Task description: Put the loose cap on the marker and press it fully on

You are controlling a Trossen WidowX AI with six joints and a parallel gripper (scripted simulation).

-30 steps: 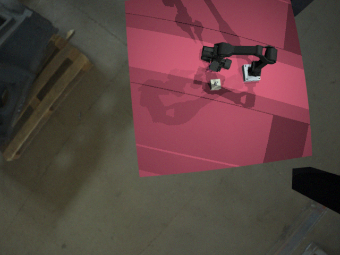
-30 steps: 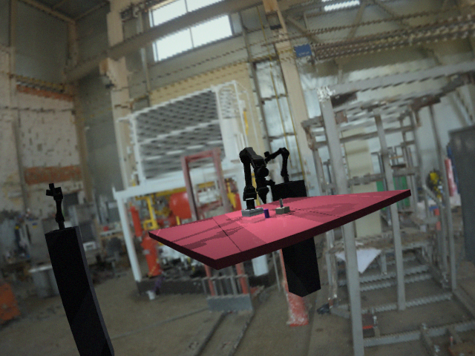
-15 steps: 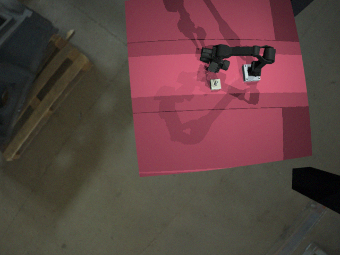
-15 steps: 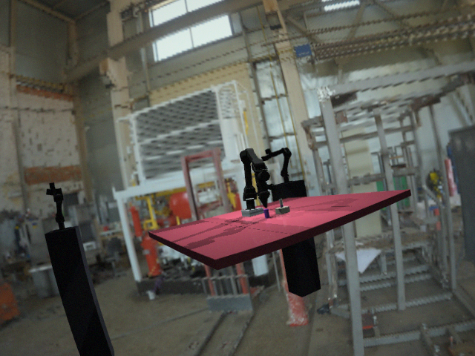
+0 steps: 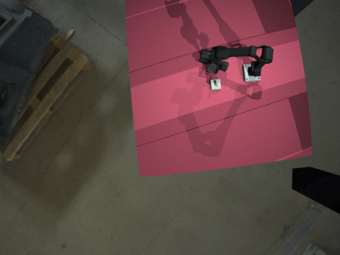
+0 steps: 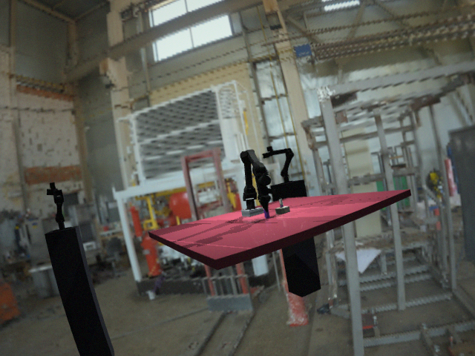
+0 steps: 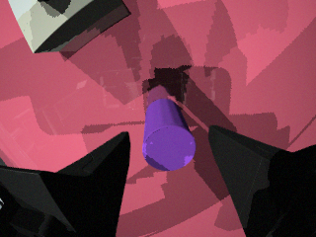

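Now: gripper tip 10 mm above the purple cap. From my gripper tip the other things lie so: holder block: 20 mm behind, 130 mm to the left, 20 mm below.
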